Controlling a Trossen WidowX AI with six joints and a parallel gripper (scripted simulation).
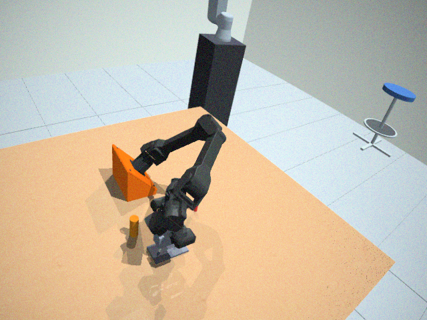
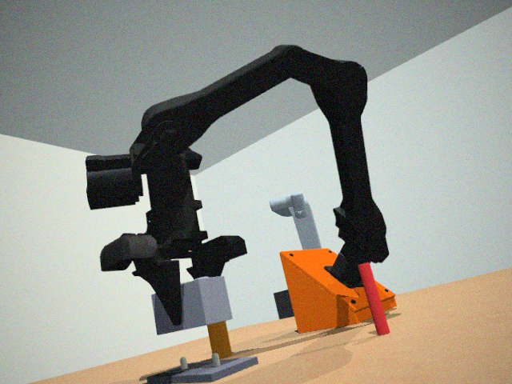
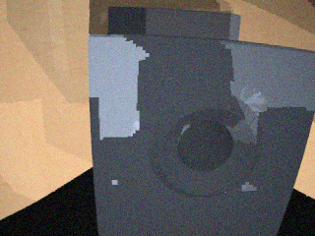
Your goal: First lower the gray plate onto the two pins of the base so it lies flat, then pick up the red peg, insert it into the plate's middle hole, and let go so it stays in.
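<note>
Right now the gray base is 50 mm below my gripper tip. The rest, counted from my gripper tip: short orange cylinder (100 mm behind, 90 mm to the right, 20 mm below); then gray plate (30 mm above); then red peg (130 mm behind, 160 mm to the left, 20 mm below).
</note>
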